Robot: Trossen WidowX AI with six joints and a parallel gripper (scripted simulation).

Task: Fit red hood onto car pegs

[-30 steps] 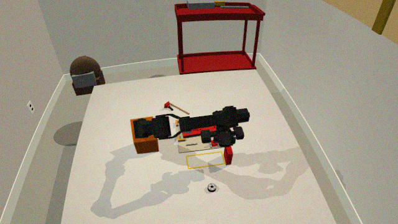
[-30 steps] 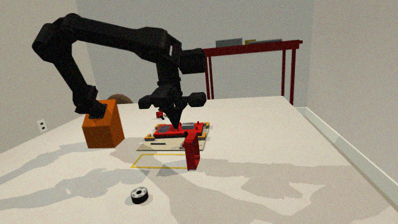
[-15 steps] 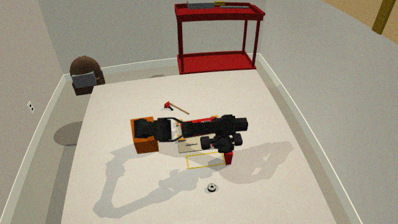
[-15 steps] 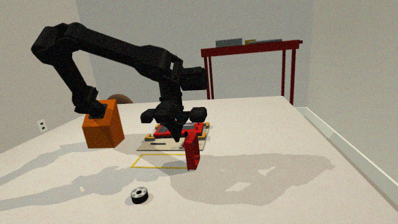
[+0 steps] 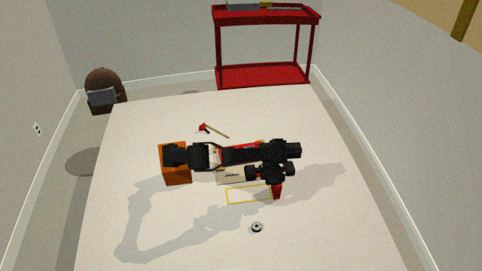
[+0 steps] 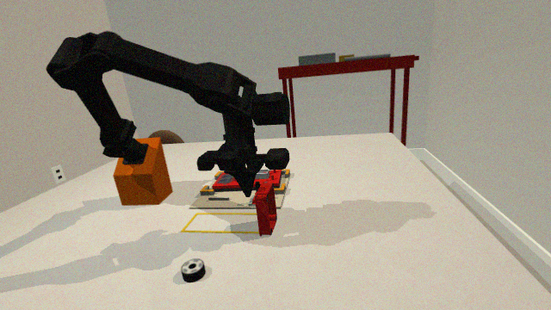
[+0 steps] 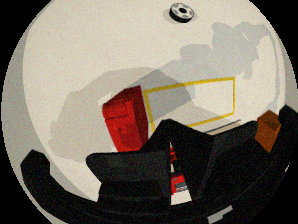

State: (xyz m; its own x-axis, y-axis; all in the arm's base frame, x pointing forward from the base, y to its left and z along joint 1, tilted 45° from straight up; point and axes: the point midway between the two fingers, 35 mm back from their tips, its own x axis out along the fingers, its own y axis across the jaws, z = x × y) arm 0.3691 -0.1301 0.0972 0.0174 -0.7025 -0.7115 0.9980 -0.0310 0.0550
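My gripper tip is now 30 mm short of the red hood and 30 mm above it. Round my gripper tip: black-and-white disc: 80 mm behind, 150 mm to the right, 70 mm below.
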